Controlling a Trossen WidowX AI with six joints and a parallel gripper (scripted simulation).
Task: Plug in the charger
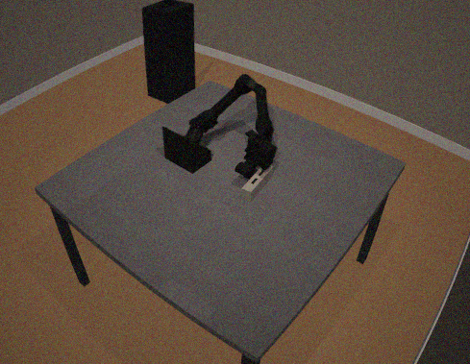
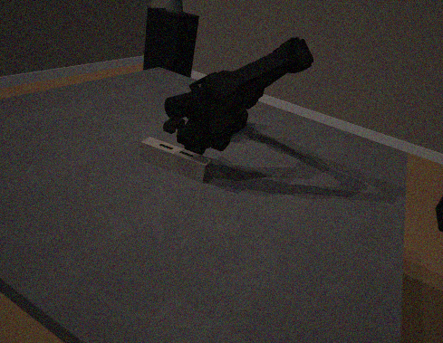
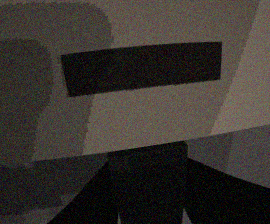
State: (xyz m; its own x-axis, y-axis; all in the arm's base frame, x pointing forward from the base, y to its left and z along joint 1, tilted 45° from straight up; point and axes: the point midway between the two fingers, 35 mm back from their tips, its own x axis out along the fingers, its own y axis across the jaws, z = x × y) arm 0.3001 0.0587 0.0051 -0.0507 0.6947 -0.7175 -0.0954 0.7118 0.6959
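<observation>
My gripper tip is now 2 cm short of the dark charger and 1 cm below it.
</observation>
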